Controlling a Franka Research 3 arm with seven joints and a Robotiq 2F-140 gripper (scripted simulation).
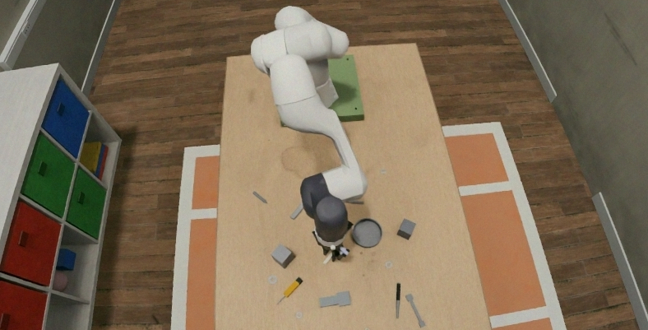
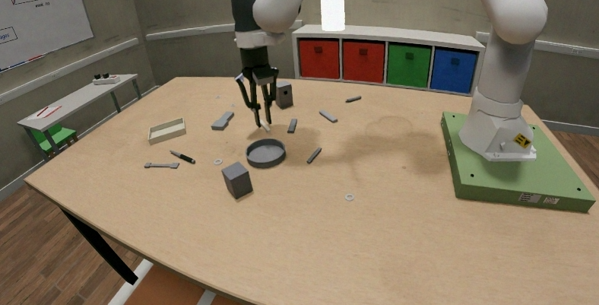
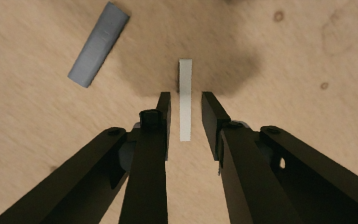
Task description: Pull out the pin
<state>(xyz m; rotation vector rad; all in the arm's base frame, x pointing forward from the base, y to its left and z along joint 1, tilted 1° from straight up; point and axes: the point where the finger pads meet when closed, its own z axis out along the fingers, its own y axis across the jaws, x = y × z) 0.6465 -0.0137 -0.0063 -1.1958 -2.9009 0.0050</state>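
Right now the cream pin is 4 cm below my hand. Also, from my hand: lighter bar: 18 cm behind, 10 cm to the right, 4 cm below; then yellow utility knife: 15 cm to the right, 10 cm ahead, 4 cm below; then round grey dish: 14 cm to the left, 6 cm behind, 3 cm below.
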